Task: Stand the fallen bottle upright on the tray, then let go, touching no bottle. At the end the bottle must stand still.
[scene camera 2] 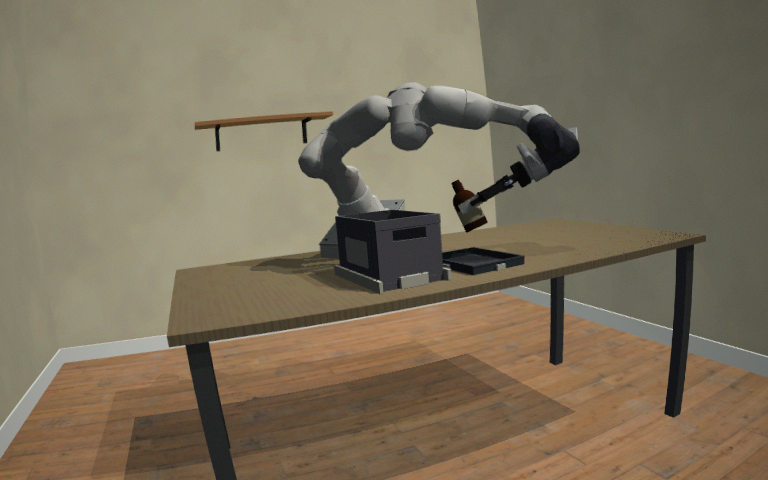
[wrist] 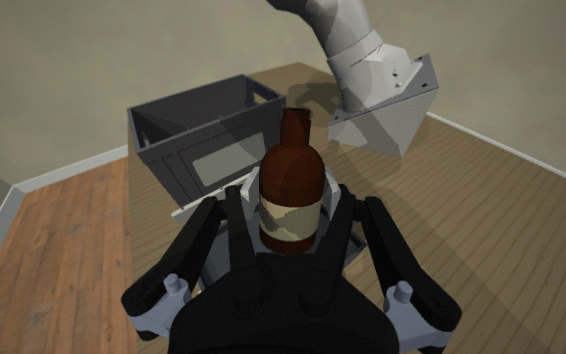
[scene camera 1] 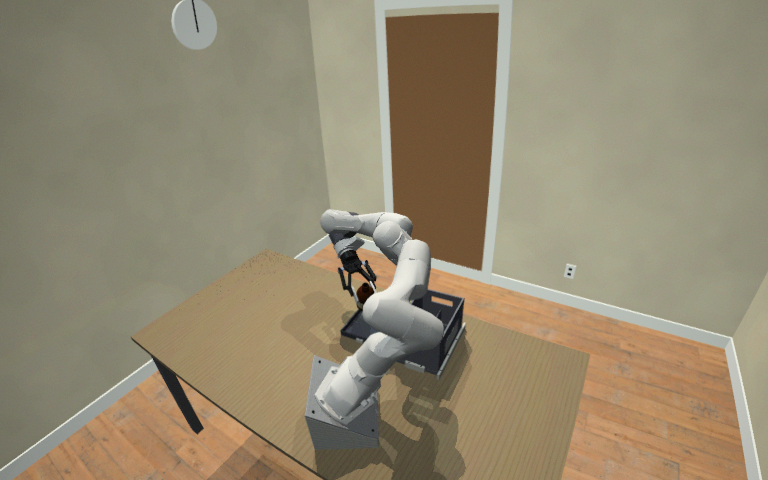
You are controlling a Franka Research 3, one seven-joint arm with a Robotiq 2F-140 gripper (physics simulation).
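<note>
A brown bottle [scene camera 1: 364,293] [scene camera 2: 468,208] [wrist: 291,180] with a cream label is held in the air above the tray. In the scene camera 2 view it leans moderately, neck up and toward the crate side, base down. My gripper [scene camera 1: 364,295] [scene camera 2: 467,207] [wrist: 291,177] is shut on the bottle around its label, one finger on each side, and slants down to it from the right in that view. The low dark tray [scene camera 1: 352,333] [scene camera 2: 512,262] [wrist: 361,244] lies on the table beneath; the bottle's base is clear of it. The arm and gripper hide part of the tray.
A tall dark crate [scene camera 1: 451,330] [scene camera 2: 408,254] [wrist: 172,175] with dividers stands right beside the tray, with pale holder strips at its foot. The arm's grey base block [scene camera 1: 342,433] [wrist: 382,127] stands on the wooden table [scene camera 1: 226,328] [scene camera 2: 254,305] [wrist: 450,210]. A wall shelf [scene camera 2: 263,120] is behind the arm.
</note>
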